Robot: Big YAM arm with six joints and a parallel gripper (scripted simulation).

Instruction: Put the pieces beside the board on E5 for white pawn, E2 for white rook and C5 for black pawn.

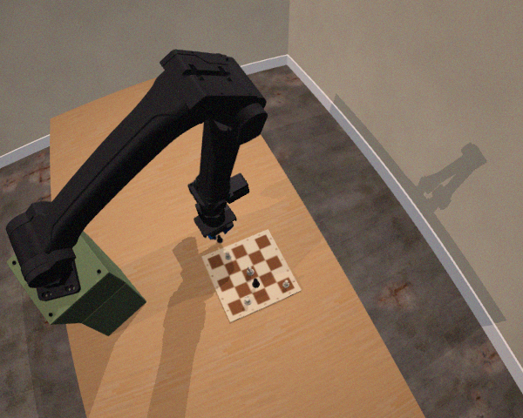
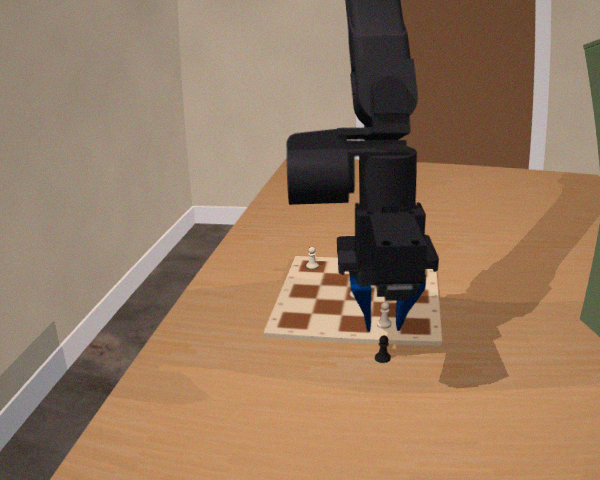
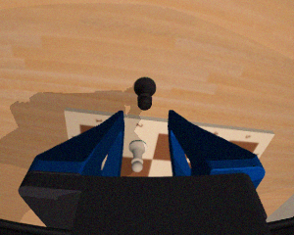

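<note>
My hand is 30 mm above the black pawn. From my hand the other things lie so: tall black piece (170 mm to the right, 50 mm ahead, 20 mm below); then tall white piece (130 mm to the right, 50 mm ahead, 30 mm below); then chessboard (130 mm to the right, 40 mm below, 40 mm ahead).
</note>
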